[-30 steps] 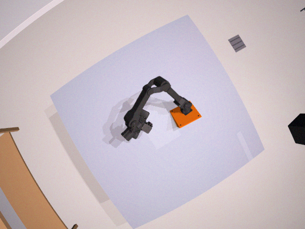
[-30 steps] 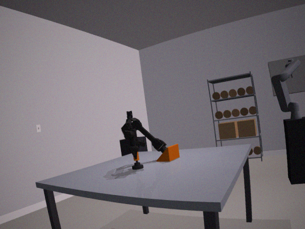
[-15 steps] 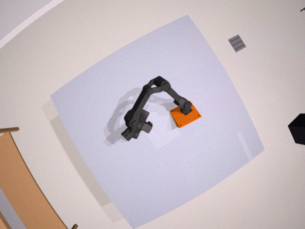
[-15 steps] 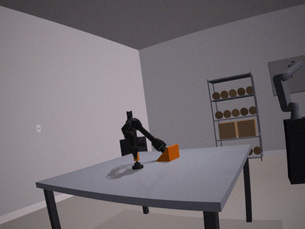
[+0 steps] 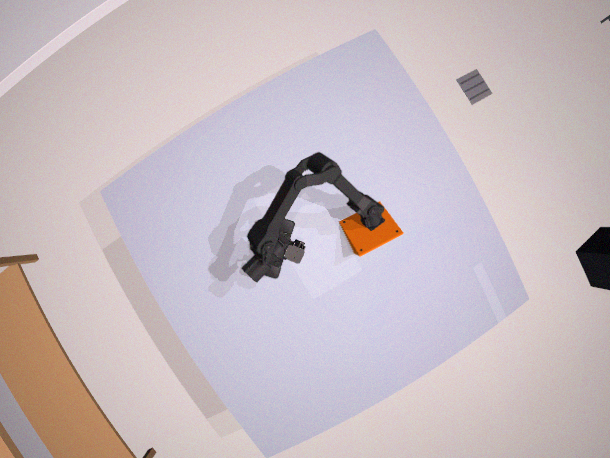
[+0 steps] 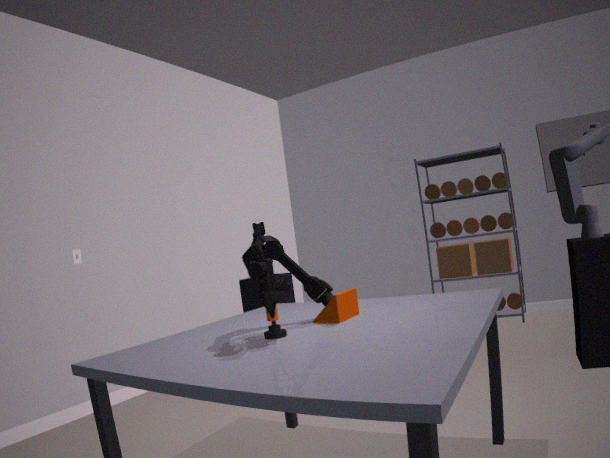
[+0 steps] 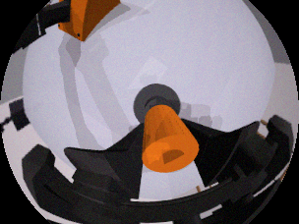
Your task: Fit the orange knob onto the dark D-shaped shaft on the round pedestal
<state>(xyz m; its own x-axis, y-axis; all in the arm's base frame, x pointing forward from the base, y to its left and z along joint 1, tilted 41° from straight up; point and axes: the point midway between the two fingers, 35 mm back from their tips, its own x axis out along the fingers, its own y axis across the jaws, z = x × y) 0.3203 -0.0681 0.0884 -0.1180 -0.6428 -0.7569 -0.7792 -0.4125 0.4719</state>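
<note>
Right now the orange knob is 20 mm above my gripper tip. Also, from my gripper tip: dark round pedestal (40 mm below).
</note>
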